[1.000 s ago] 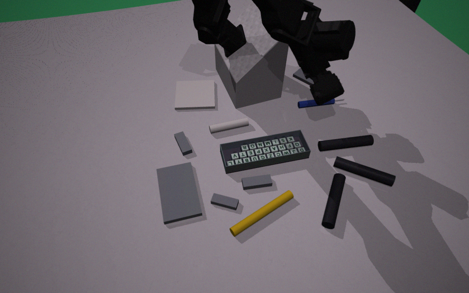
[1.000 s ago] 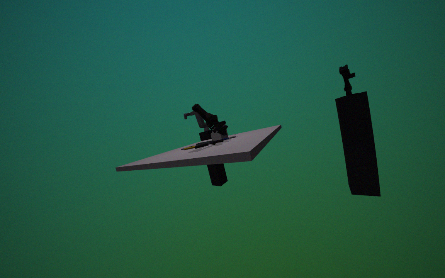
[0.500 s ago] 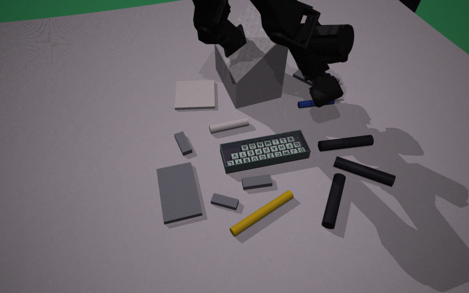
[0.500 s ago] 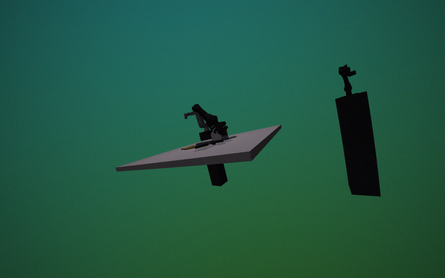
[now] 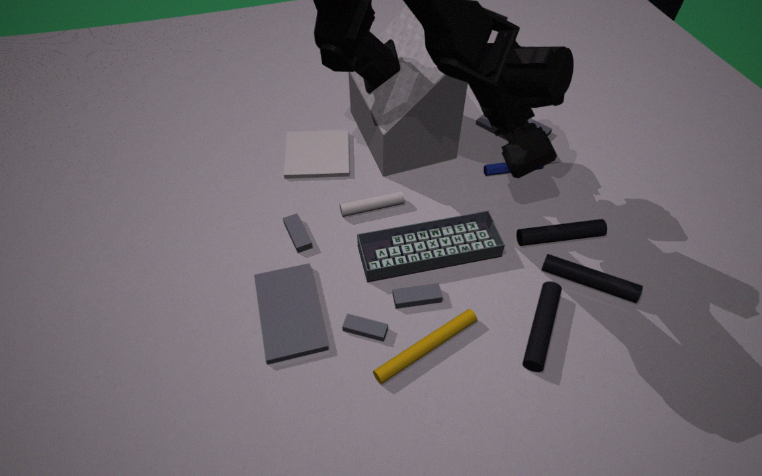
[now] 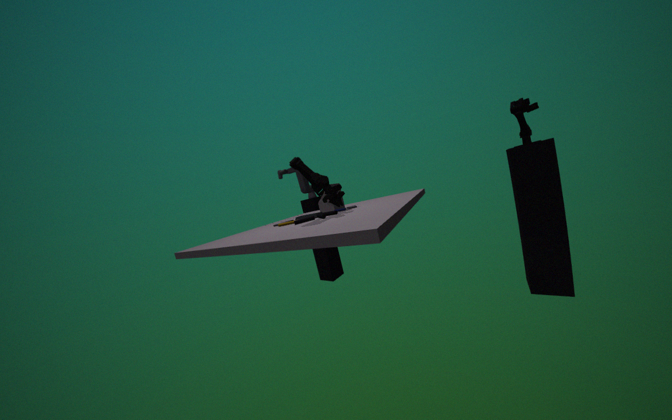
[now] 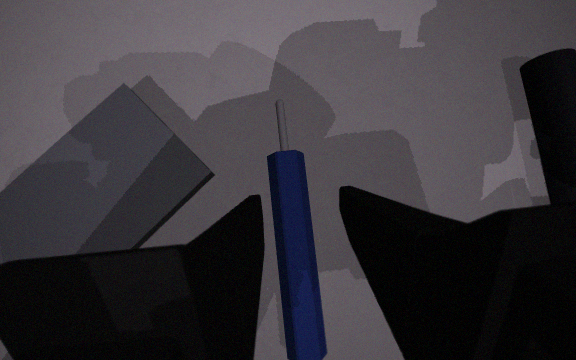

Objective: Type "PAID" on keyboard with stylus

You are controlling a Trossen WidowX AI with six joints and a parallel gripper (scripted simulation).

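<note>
The stylus is 10 mm to the left of my gripper tip and 20 mm below it. The rest, counted from my gripper tip: yellow cylinder 280 mm ahead, 230 mm to the right, 20 mm below; grey slab 100 mm behind, 10 mm to the left, 30 mm below; pale cylinder 40 mm ahead, 250 mm to the right, 20 mm below.
</note>
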